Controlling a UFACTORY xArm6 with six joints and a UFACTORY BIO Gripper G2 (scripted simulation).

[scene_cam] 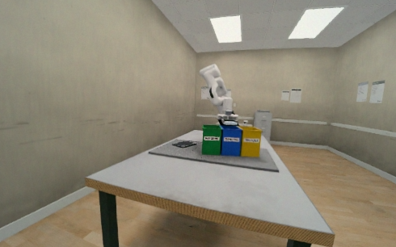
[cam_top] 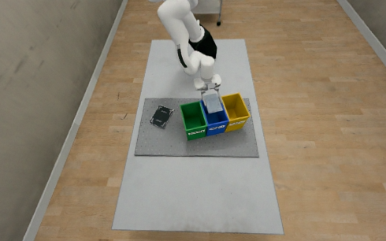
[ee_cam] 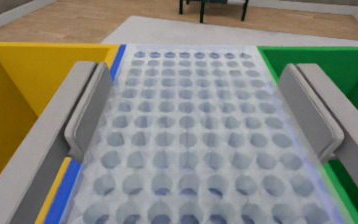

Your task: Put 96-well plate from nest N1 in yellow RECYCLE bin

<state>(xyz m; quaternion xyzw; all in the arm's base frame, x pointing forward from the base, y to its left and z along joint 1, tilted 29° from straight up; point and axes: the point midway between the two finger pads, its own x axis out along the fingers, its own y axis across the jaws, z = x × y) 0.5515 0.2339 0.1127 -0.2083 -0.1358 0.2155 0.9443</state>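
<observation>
Now: the yellow recycle bin 10 mm behind my hand, 140 mm to the left of it and 130 mm below it. From my hand the other things lie so: blue bin (40 mm ahead, 10 mm to the left, 130 mm below); then clear 96-well plate (10 mm below); then green bin (90 mm ahead, 110 mm to the right, 130 mm below).
</observation>
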